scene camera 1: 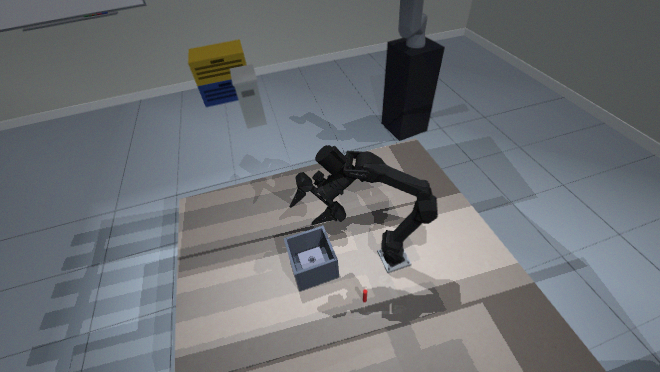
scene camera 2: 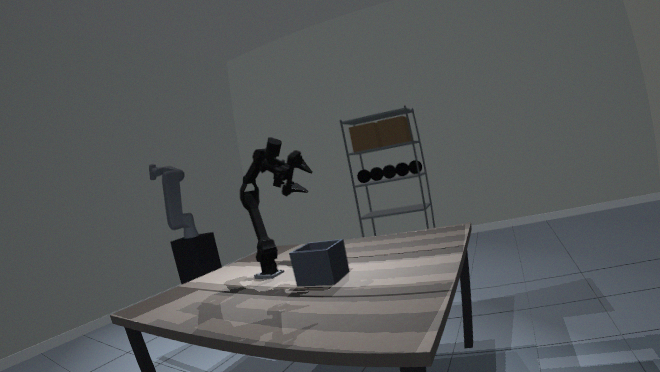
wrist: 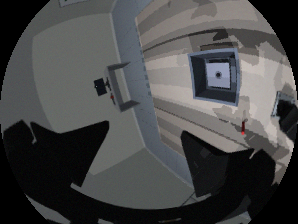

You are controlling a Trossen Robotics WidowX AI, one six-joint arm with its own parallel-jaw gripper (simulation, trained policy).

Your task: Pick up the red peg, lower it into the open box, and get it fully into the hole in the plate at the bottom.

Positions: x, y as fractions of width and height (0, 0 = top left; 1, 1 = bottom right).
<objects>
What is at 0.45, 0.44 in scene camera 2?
The gripper.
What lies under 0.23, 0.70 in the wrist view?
The gripper.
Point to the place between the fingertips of the gripper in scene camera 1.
At 0.46, 0.58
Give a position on a box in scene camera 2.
At 0.49, 0.71
</objects>
